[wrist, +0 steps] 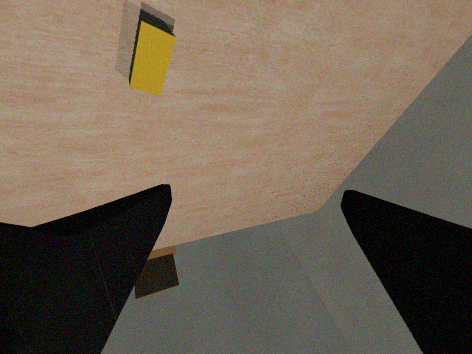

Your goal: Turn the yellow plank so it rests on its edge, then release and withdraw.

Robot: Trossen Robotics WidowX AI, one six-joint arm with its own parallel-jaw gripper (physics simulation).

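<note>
The yellow plank (pixel 153 58) is on the pale wooden table in the upper left of the wrist view. Its bright yellow broad face shows, with a dark end at its top and a thin dark side along its left. A grey shadow lies along its left side and past its top end. My gripper (pixel 256 195) is open, with its two black fingers wide apart at the lower left and lower right. Nothing is between the fingers. The plank is apart from them, beyond and to the left of the left fingertip in the view.
The wooden table (pixel 260 115) ends in a corner between the fingertips, with one edge rising to the right and one running down to the left. Grey floor (pixel 240 295) shows past it. A dark-faced brown box-like object (pixel 157 276) is partly hidden behind the left finger.
</note>
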